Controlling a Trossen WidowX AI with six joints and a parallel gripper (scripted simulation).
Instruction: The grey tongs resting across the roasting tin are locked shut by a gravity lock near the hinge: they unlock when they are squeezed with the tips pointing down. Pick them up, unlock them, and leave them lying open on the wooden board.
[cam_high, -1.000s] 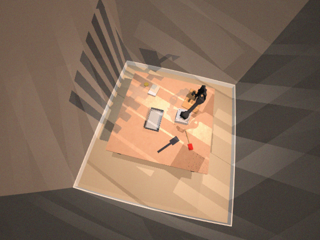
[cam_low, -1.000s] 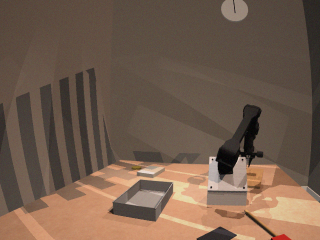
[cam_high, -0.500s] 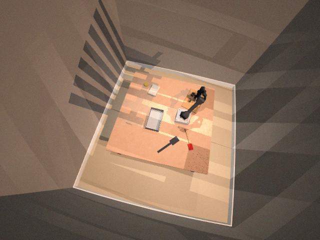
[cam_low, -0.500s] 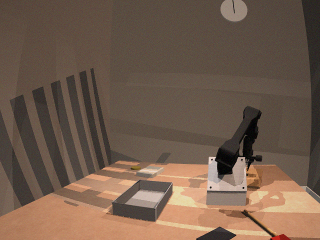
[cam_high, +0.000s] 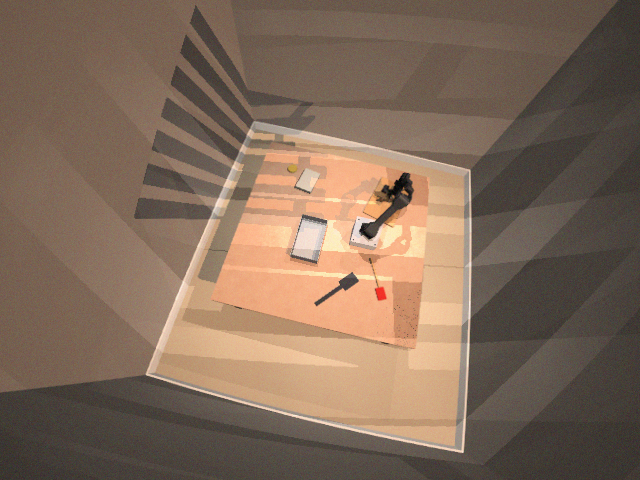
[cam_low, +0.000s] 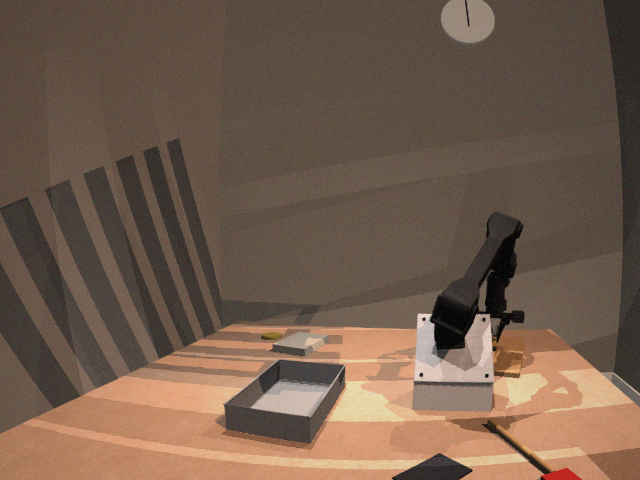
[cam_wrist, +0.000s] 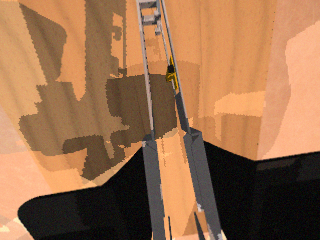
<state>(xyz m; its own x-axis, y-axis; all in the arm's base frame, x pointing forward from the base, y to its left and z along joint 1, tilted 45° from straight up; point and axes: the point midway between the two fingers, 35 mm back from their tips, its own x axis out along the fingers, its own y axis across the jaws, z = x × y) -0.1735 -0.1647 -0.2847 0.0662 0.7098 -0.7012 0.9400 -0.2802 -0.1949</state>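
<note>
My gripper tip is now 4 cm above the wooden board, 2 cm short of it and 1 cm to the left of it. Round my gripper tip: pale block (63 cm ahead, 6 cm to the right, 3 cm below); then red-headed tool (62 cm to the left, 4 cm below, 4 cm ahead); then grey roasting tin (53 cm ahead, 41 cm to the left, 2 cm below).
</note>
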